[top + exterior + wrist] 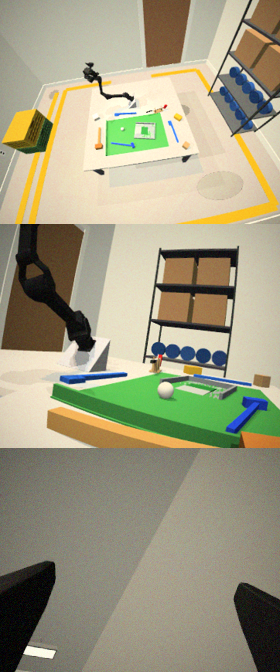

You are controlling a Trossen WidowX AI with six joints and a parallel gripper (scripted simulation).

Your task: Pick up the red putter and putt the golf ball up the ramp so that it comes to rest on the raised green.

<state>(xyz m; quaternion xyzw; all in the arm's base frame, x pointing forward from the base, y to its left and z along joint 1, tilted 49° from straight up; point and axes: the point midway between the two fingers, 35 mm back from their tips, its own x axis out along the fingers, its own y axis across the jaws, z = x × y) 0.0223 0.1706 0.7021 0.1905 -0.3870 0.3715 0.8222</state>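
My gripper tip is 240 mm short of the tan stand, 740 mm to the right of it and 670 mm above it. Also, from my gripper tip: white golf ball (410 mm ahead, 230 mm to the left, 690 mm below).
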